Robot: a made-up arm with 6 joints.
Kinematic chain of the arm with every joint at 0, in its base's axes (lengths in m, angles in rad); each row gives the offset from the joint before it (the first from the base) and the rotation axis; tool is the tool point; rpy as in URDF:
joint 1: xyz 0 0 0.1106 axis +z
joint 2: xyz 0 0 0 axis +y
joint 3: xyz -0.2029 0 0.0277 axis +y
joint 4: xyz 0.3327 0 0.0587 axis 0.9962 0 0.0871
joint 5: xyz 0 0 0 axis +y
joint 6: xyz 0.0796 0 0.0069 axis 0.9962 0 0.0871
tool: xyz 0 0 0 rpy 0 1.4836 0
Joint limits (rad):
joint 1: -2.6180..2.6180
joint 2: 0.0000..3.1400
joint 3: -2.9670..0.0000
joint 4: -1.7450..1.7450
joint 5: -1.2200..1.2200
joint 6: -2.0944..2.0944
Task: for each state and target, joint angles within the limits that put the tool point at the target. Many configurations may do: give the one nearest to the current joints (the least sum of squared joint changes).
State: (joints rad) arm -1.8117 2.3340 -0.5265 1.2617 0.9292 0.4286
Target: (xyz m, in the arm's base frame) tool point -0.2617 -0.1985 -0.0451
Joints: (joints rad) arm -2.6180 1.9459 -0.8482 1.2004 0.5831 0.4286
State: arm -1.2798 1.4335 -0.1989 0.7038 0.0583 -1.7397
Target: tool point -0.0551 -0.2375 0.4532
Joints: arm -1.7648 0.7444 -1.0218 0.7065 -0.1611 -1.7397
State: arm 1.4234 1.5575 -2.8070 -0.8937 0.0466 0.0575
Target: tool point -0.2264 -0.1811 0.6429
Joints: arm 0.8173 1.0708 -2.9670 -0.9446 -0.6909 0.0575
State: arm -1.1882 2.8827 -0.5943 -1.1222 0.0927 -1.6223
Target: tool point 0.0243 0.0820 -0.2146
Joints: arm -1.6278 3.1264 -0.6155 -1.1649 -0.2709 -1.6223
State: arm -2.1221 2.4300 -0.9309 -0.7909 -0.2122 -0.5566
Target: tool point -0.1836 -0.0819 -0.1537
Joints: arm -2.6180 2.2248 -0.6679 -0.9026 0.3385 -0.5566
